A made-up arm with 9 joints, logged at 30 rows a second.
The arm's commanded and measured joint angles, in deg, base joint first. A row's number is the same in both.
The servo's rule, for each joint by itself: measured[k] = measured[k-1] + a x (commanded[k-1-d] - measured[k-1]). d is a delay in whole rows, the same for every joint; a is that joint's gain. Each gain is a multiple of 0.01, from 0.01 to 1. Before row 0 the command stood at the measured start. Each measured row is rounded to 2 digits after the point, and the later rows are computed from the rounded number. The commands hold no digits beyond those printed.
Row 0, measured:
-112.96 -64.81 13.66 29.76 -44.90 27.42 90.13 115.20 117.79
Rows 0 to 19, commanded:
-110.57 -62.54 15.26 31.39 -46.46 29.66 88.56 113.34 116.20
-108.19 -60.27 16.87 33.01 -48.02 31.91 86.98 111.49 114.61
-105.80 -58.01 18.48 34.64 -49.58 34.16 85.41 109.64 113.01
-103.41 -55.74 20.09 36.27 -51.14 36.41 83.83 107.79 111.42
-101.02 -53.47 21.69 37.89 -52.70 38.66 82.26 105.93 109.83
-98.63 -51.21 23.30 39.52 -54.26 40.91 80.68 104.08 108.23
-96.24 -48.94 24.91 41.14 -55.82 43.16 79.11 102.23 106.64
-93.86 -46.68 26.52 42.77 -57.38 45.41 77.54 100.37 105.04
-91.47 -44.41 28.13 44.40 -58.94 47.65 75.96 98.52 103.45
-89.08 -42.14 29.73 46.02 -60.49 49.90 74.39 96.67 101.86
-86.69 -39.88 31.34 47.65 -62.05 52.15 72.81 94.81 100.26
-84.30 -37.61 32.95 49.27 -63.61 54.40 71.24 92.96 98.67
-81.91 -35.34 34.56 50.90 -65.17 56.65 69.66 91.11 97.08
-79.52 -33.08 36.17 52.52 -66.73 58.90 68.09 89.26 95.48
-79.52 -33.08 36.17 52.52 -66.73 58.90 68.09 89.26 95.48
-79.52 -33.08 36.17 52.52 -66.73 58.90 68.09 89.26 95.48
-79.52 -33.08 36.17 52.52 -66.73 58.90 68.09 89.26 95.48
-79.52 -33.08 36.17 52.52 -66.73 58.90 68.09 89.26 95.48
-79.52 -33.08 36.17 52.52 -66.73 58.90 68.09 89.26 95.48
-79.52 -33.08 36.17 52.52 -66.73 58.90 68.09 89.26 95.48
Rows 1 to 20, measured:
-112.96 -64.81 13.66 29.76 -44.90 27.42 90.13 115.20 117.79
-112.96 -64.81 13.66 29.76 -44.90 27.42 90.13 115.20 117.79
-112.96 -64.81 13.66 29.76 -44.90 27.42 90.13 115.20 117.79
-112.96 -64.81 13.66 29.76 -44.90 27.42 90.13 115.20 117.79
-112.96 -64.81 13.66 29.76 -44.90 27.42 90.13 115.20 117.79
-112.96 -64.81 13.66 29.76 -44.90 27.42 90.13 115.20 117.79
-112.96 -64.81 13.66 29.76 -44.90 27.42 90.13 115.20 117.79
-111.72 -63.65 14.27 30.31 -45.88 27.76 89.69 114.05 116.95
-109.88 -61.93 15.26 31.23 -47.23 28.38 88.93 112.46 115.71
-107.76 -59.93 16.48 32.39 -48.71 29.25 87.94 110.71 114.28
-105.50 -57.79 17.85 33.71 -50.24 30.32 86.79 108.90 112.76
-103.17 -55.59 19.31 35.13 -51.79 31.57 85.52 107.06 111.21
-100.81 -53.36 20.83 36.62 -53.35 32.97 84.16 105.21 109.63
-98.43 -51.11 22.38 38.16 -54.91 34.50 82.75 103.36 108.05
-96.05 -48.85 23.95 39.73 -56.47 36.14 81.29 101.51 106.45
-93.67 -46.59 25.54 41.32 -58.03 37.87 79.80 99.66 104.86
-91.28 -44.32 27.13 42.92 -59.58 39.67 78.29 97.81 103.27
-88.89 -42.06 28.73 44.53 -61.14 41.54 76.76 95.95 101.67
-86.50 -39.79 30.33 46.14 -62.70 43.47 75.21 94.10 100.08
-84.11 -37.52 31.94 47.76 -64.26 45.45 73.66 92.25 98.49
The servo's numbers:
d 7
a 0.52 0.51 0.38 0.34 0.63 0.15 0.28 0.62 0.53

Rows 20 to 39, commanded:
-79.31 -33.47 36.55 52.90 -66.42 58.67 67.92 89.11 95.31
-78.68 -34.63 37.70 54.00 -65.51 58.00 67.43 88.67 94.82
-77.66 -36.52 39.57 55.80 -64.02 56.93 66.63 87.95 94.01
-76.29 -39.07 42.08 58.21 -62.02 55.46 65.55 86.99 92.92
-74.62 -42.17 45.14 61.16 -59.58 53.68 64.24 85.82 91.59
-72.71 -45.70 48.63 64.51 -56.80 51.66 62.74 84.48 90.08
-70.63 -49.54 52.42 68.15 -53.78 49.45 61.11 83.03 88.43
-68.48 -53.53 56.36 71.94 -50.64 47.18 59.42 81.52 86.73
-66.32 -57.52 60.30 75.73 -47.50 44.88 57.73 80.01 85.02
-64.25 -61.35 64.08 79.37 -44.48 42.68 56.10 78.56 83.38
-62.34 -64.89 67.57 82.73 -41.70 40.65 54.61 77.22 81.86
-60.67 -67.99 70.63 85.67 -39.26 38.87 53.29 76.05 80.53
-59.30 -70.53 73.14 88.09 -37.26 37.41 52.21 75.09 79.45
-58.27 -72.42 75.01 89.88 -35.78 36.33 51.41 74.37 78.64
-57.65 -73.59 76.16 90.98 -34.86 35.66 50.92 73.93 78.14
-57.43 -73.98 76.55 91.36 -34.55 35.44 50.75 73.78 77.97
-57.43 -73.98 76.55 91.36 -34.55 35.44 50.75 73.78 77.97
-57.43 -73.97 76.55 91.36 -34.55 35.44 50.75 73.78 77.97
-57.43 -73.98 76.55 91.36 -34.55 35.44 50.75 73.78 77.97
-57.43 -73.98 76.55 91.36 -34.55 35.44 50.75 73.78 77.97
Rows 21 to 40, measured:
-81.72 -35.26 33.55 49.38 -65.82 47.47 72.10 90.40 96.89
-80.58 -34.15 34.55 50.45 -66.39 49.18 70.98 89.69 96.14
-80.03 -33.60 35.17 51.15 -66.60 50.64 70.17 89.42 95.79
-79.76 -33.33 35.55 51.62 -66.68 51.88 69.59 89.32 95.63
-79.64 -33.20 35.79 51.93 -66.71 52.93 69.17 89.28 95.55
-79.58 -33.14 35.93 52.13 -66.72 53.83 68.87 89.27 95.51
-79.55 -33.11 36.02 52.26 -66.73 54.59 68.65 89.26 95.49
-79.43 -33.29 36.22 52.48 -66.53 55.20 68.45 89.17 95.39
-79.04 -33.97 36.78 53.00 -65.89 55.62 68.16 88.86 95.09
-78.32 -35.27 37.84 53.95 -64.71 55.82 67.73 88.30 94.52
-77.26 -37.21 39.45 55.40 -63.02 55.77 67.12 87.49 93.67
-75.89 -39.74 41.61 57.36 -60.85 55.46 66.31 86.45 92.57
-74.24 -42.78 44.28 59.79 -58.30 54.89 65.31 85.23 91.25
-72.36 -46.23 47.37 62.63 -55.45 54.07 64.13 83.87 89.76
-70.34 -49.95 50.79 65.80 -52.42 53.04 62.81 82.41 88.15
-68.25 -53.81 54.40 69.18 -49.32 51.82 61.39 80.92 86.49
-66.17 -57.66 58.08 72.64 -46.27 50.45 59.91 79.46 84.84
-64.18 -61.35 61.69 76.07 -43.39 48.98 58.43 78.07 83.26
-62.35 -64.74 65.09 79.33 -40.79 47.46 56.99 76.82 81.81
-60.76 -67.69 68.15 82.31 -38.57 45.95 55.65 75.75 80.56

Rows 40 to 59, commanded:
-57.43 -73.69 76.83 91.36 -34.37 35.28 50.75 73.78 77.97
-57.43 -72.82 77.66 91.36 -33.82 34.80 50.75 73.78 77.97
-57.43 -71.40 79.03 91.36 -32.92 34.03 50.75 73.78 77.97
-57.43 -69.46 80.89 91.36 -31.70 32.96 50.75 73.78 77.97
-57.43 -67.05 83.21 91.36 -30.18 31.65 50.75 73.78 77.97
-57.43 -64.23 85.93 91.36 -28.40 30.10 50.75 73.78 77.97
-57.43 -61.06 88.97 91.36 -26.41 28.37 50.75 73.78 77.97
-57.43 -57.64 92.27 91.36 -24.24 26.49 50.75 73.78 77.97
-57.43 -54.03 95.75 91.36 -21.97 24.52 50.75 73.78 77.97
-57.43 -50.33 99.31 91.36 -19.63 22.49 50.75 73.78 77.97
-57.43 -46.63 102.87 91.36 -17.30 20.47 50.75 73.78 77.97
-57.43 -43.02 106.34 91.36 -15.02 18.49 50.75 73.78 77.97
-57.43 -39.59 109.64 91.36 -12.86 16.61 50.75 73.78 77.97
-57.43 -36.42 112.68 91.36 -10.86 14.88 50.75 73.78 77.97
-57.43 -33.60 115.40 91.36 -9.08 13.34 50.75 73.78 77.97
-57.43 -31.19 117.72 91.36 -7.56 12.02 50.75 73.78 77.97
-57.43 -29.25 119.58 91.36 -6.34 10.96 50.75 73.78 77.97
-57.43 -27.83 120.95 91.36 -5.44 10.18 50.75 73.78 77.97
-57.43 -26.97 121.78 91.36 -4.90 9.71 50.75 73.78 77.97
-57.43 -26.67 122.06 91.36 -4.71 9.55 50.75 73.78 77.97
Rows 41 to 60, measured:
-59.47 -70.10 70.76 84.88 -36.81 44.51 54.46 74.89 79.54
-58.52 -71.88 72.81 86.95 -35.58 43.18 53.47 74.29 78.80
-57.95 -72.95 74.23 88.45 -34.93 42.02 52.71 73.97 78.36
-57.68 -73.48 75.11 89.44 -34.69 41.03 52.16 73.85 78.15
-57.55 -73.73 75.66 90.09 -34.60 40.19 51.77 73.81 78.05
-57.49 -73.86 76.00 90.52 -34.57 39.48 51.48 73.79 78.01
-57.46 -73.92 76.21 90.81 -34.56 38.87 51.28 73.78 77.99
-57.44 -73.80 76.45 91.00 -34.44 38.33 51.13 73.78 77.98
-57.43 -73.30 76.91 91.12 -34.05 37.80 51.02 73.78 77.97
-57.43 -72.33 77.72 91.20 -33.34 37.23 50.94 73.78 77.97
-57.43 -70.87 78.92 91.25 -32.31 36.59 50.89 73.78 77.97
-57.43 -68.92 80.55 91.29 -30.97 35.85 50.85 73.78 77.97
-57.43 -66.53 82.59 91.31 -29.35 34.99 50.82 73.78 77.97
-57.43 -63.74 85.01 91.33 -27.50 34.00 50.80 73.78 77.97
-57.43 -60.63 87.77 91.34 -25.45 32.87 50.79 73.78 77.97
-57.43 -57.26 90.80 91.35 -23.26 31.62 50.78 73.78 77.97
-57.43 -53.73 94.03 91.35 -20.97 30.25 50.77 73.78 77.97
-57.43 -50.11 97.39 91.35 -18.66 28.78 50.76 73.78 77.97
-57.43 -46.49 100.79 91.35 -16.37 27.24 50.76 73.78 77.97
-57.43 -42.97 104.15 91.35 -14.16 25.65 50.76 73.78 77.97

